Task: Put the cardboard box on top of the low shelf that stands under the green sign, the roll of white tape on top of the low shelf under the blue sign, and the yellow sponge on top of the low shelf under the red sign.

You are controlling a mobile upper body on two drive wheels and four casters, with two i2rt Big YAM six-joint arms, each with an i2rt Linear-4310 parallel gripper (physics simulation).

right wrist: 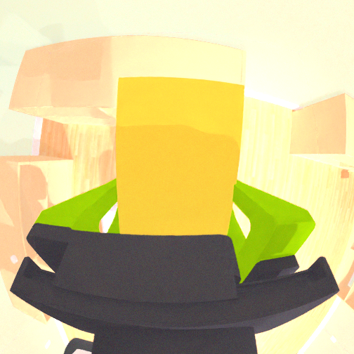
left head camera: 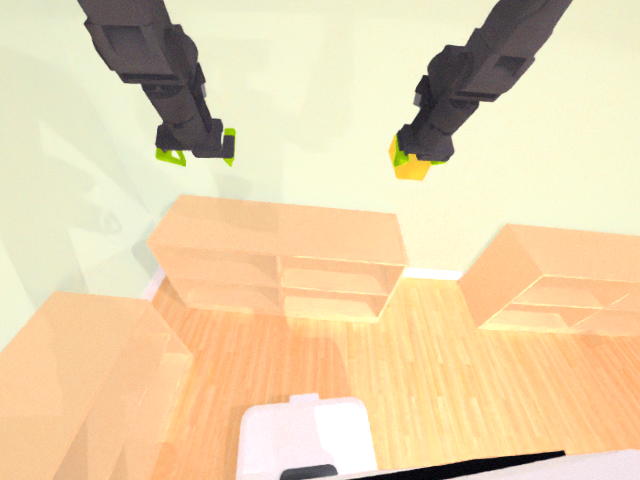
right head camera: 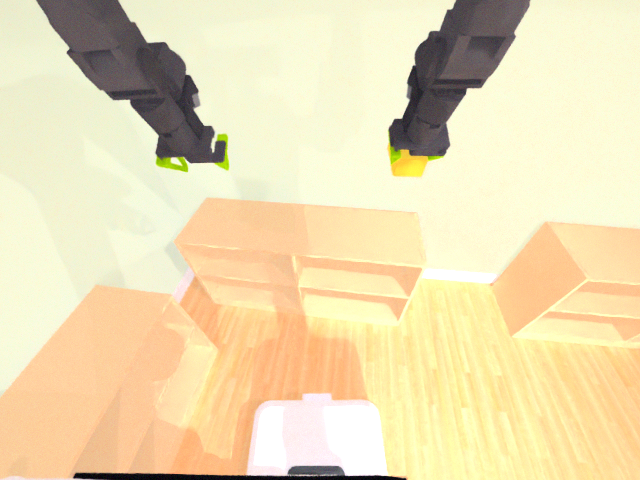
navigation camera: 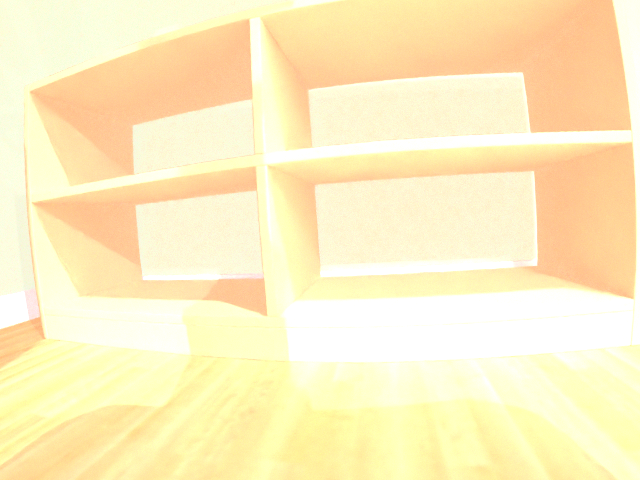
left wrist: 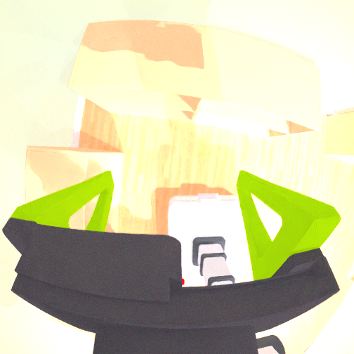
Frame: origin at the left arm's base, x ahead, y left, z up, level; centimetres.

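Seen in the pictures: left gripper, fingertip midpoint: (left head camera: 208,164) (right head camera: 207,168); right gripper, fingertip midpoint: (left head camera: 406,165) (right head camera: 404,161).
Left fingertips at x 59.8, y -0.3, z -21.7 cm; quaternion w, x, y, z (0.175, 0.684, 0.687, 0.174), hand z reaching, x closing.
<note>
A point is followed by its place in that frame.
The yellow sponge (left head camera: 412,168) @(x 56.1, y -44.3, z -19.6 cm) (right head camera: 408,166) @(x 56.1, y -44.5, z -20.0 cm) (right wrist: 179,155) is held upright between the green fingers of my right gripper (left head camera: 416,159) @(x 60.3, y -45.1, z -21.3 cm) (right head camera: 413,155) @(x 60.3, y -45.1, z -21.3 cm), which is shut on it. My left gripper (left head camera: 204,159) @(x 59.8, y -0.3, z -21.7 cm) (right head camera: 199,162) @(x 59.8, y -0.3, z -21.7 cm) (left wrist: 175,177) is open, with nothing between its fingers. Both grippers hang high in front of the wall. A low wooden shelf (left head camera: 279,227) @(x 101.8, y -12.6, z -80.0 cm) (right head camera: 310,227) @(x 101.7, y -20.0, z -80.0 cm) (left wrist: 250,70) (right wrist: 65,75) (navigation camera: 261,93) @(x 84.4, y -12.7, z -96.4 cm) stands ahead, lower than the grippers in the head views. No sign shows in these views, so its colour cannot be told. The cardboard box and the white tape do not show.
A second low shelf (left head camera: 67,341) @(x 47.7, y 57.1, z -80.0 cm) (right head camera: 98,335) @(x 45.4, y 57.6, z -80.0 cm) stands at the left, near my base. A third low shelf (left head camera: 584,253) @(x 79.0, y -176.8, z -80.0 cm) (right head camera: 615,253) @(x 80.6, y -164.2, z -80.0 cm) (right wrist: 325,125) stands at the right, past a gap of floor. My white base (left head camera: 279,428) @(x 23.1, y -11.9, z -115.0 cm) (right head camera: 330,434) @(x 19.9, y -28.0, z -115.0 cm) shows at the bottom.
</note>
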